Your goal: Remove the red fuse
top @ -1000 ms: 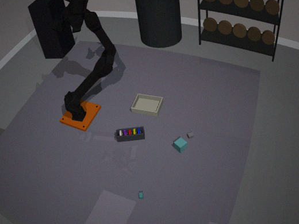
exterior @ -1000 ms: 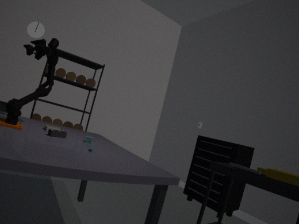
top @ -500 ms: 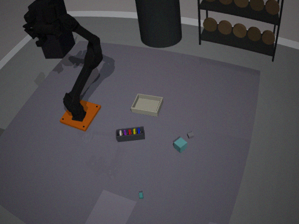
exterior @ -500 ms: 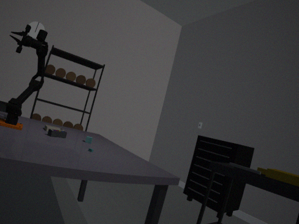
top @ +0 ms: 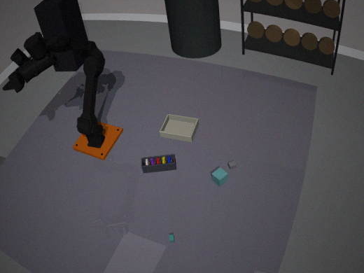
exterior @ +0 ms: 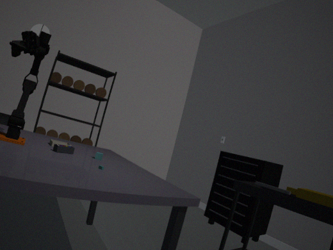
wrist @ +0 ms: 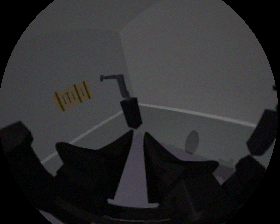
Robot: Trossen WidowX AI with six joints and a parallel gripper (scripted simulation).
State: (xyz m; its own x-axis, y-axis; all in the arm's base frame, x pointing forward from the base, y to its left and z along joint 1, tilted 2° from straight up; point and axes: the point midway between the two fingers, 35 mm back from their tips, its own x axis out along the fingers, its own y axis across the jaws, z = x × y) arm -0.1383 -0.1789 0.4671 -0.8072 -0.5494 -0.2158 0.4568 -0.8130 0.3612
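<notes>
Right now my gripper tip is 460 mm above the red fuse, 450 mm short of it and 130 mm to the right of it. From my gripper tip the other things lie so: beige tray: 480 mm below, 480 mm ahead, 320 mm to the left; teal cube: 680 mm ahead, 460 mm below, 100 mm to the left; small teal piece: 570 mm ahead, 470 mm below, 160 mm to the right.
</notes>
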